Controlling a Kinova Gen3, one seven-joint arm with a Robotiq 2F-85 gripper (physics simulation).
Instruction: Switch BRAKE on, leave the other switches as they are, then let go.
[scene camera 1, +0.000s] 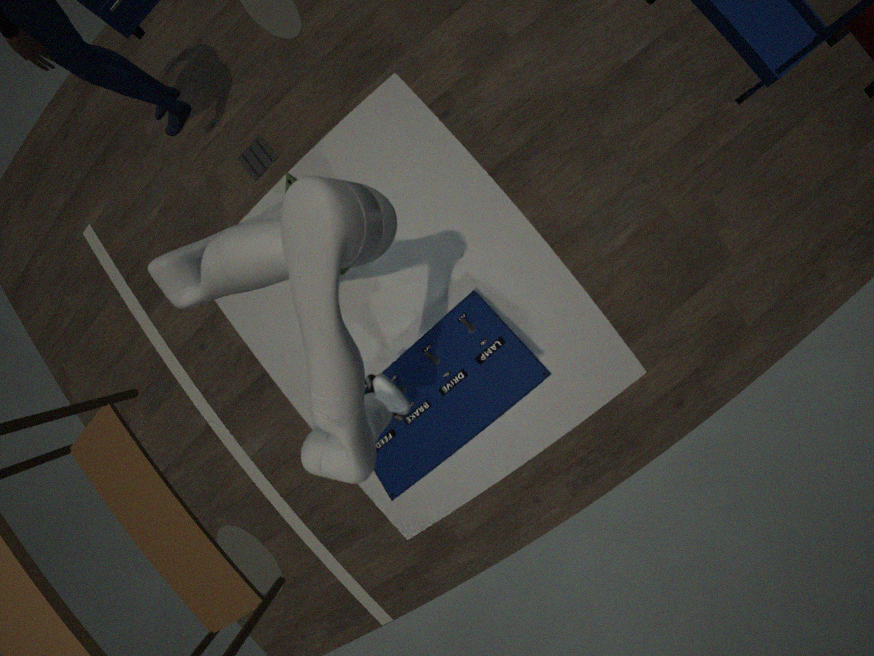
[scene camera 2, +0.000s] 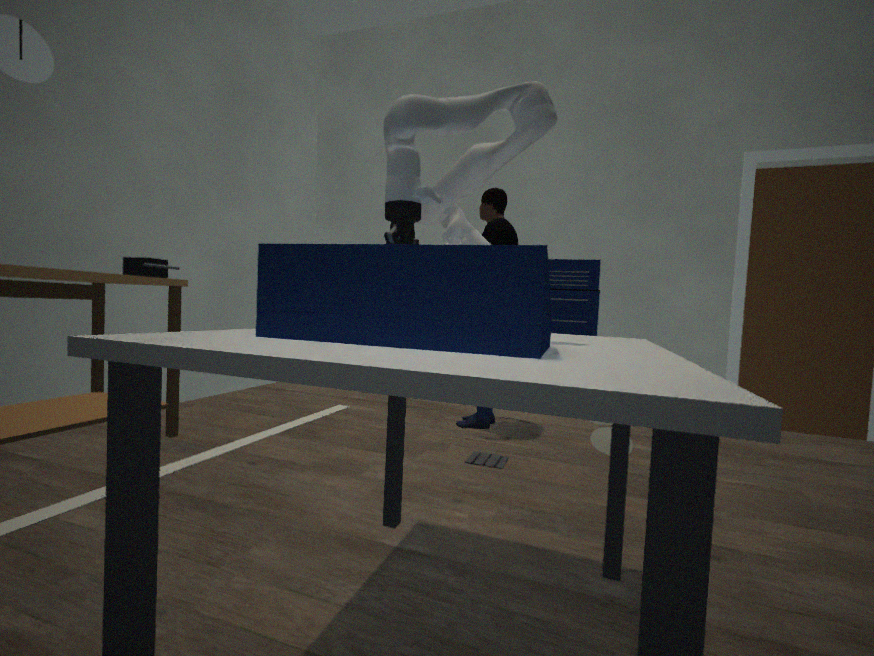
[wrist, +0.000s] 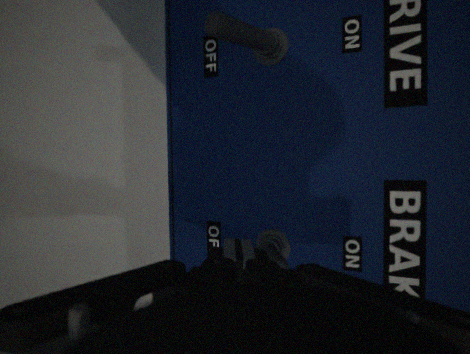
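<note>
The blue switch box stands on the white table. My gripper is shut and empty, its tips low over the box, on the OFF side of the BRAKE switch, close beside it. The BRAKE lever points down and right in the wrist view, away from its OFF label; the gripper partly hides it, so its exact tilt and any contact are unclear. The DRIVE switch leans to OFF. The LAMP switch shows near the box's far end. The arm hides the FEED switch.
The white table extends around the box. The arm reaches over the FEED end. A person stands beyond the table. A wooden bench stands off to one side.
</note>
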